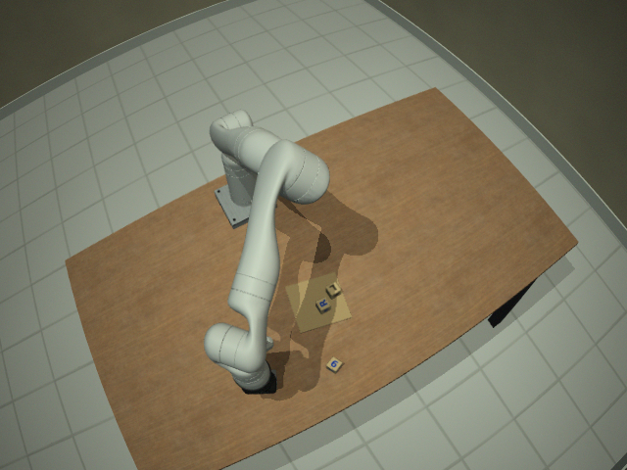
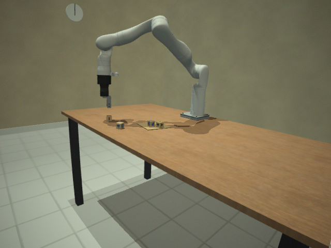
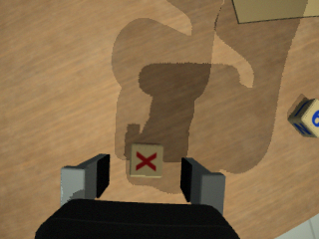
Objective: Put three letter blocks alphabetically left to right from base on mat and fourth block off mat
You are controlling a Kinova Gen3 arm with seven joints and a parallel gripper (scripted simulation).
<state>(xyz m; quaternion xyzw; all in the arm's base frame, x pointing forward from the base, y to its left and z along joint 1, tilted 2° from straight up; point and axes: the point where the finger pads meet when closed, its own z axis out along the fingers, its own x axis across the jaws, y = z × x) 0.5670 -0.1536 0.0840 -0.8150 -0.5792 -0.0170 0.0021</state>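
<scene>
My hand is 170 mm past the mat, 210 mm to the right of it and 100 mm above it. Also, from my hand: block (10 mm ahead, 180 mm to the left, 80 mm below).
</scene>
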